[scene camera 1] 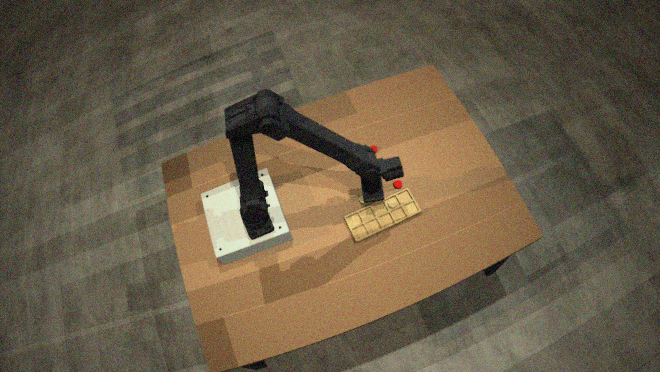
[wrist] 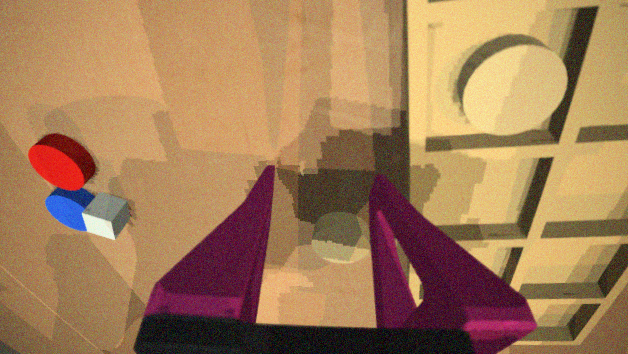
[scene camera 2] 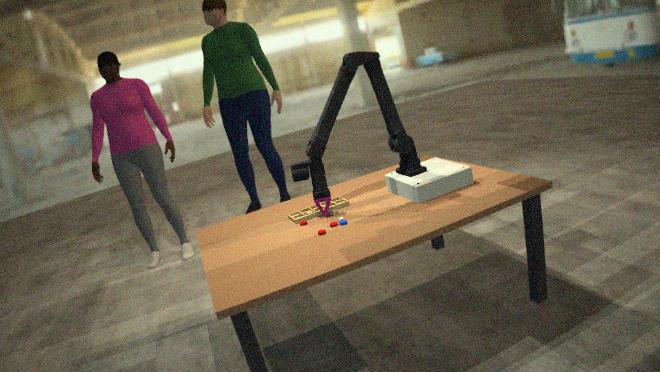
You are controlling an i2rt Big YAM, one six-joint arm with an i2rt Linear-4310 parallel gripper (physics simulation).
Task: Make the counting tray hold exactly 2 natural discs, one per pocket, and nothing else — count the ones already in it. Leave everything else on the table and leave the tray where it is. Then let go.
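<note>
The counting tray (scene camera 1: 389,227) (scene camera 2: 295,220) (wrist: 500,152) is pale wood with two rows of pockets. One natural disc (scene camera 1: 393,202) (wrist: 515,90) lies in a pocket of the row nearer the gripper. My gripper (scene camera 2: 325,215) (wrist: 324,180) is partly open and empty, pointing down beside the tray's long edge. Another natural disc (wrist: 340,237) lies on the table outside the tray; in the wrist view it shows between the fingers, closer to the tray-side finger. The arm hides the fingertips in scene camera 1.
A red disc (scene camera 2: 333,224) (wrist: 57,167), a blue disc (scene camera 2: 343,223) (wrist: 65,210) and a small white-grey cube (scene camera 2: 341,219) (wrist: 102,220) are grouped away from the tray. A red disc (scene camera 1: 397,184) (scene camera 2: 303,223) lies near the tray's end; another red disc (scene camera 1: 374,149) (scene camera 2: 321,232) lies farther off.
</note>
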